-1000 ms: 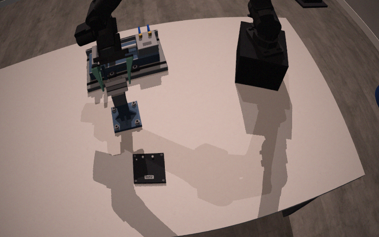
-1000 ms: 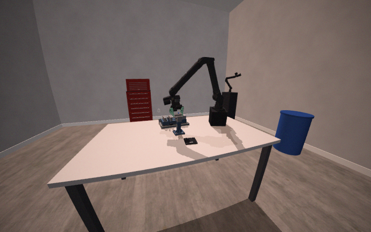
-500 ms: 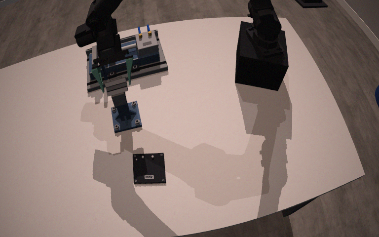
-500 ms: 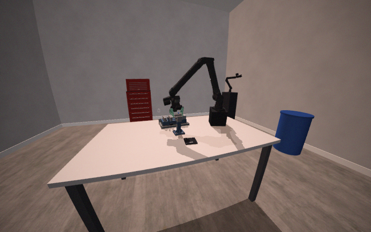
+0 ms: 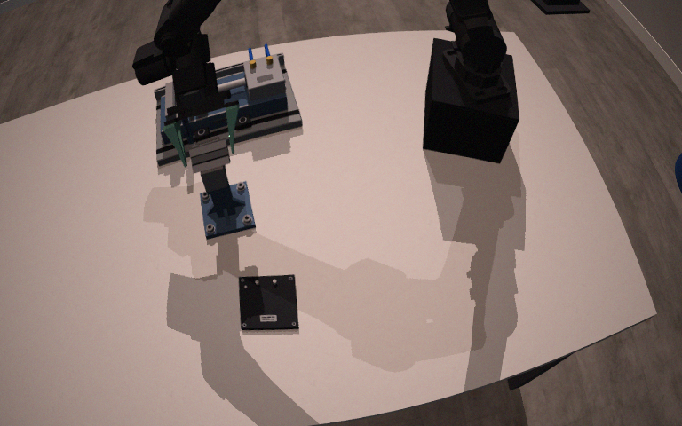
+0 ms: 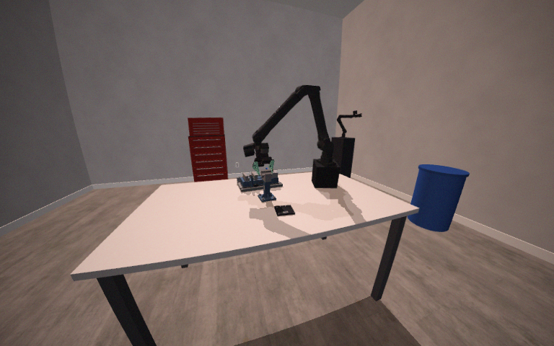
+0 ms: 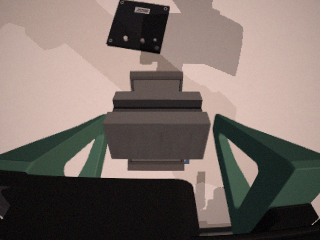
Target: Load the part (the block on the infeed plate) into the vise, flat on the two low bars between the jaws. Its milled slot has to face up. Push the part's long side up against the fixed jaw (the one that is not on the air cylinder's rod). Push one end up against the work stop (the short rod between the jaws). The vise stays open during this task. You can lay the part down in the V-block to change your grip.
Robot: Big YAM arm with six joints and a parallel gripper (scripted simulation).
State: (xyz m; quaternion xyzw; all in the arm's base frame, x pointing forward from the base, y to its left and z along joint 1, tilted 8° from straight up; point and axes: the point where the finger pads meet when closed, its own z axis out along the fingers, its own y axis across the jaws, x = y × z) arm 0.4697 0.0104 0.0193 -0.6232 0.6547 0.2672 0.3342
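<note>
The part lies 1 cm to the left of my hand. The rest, counted from my hand: black infeed plate 2 cm behind, 19 cm to the left, 15 cm below; moving jaw 23 cm to the right, 8 cm below; dark short rod 3 cm ahead, 18 cm to the right, 7 cm below.
</note>
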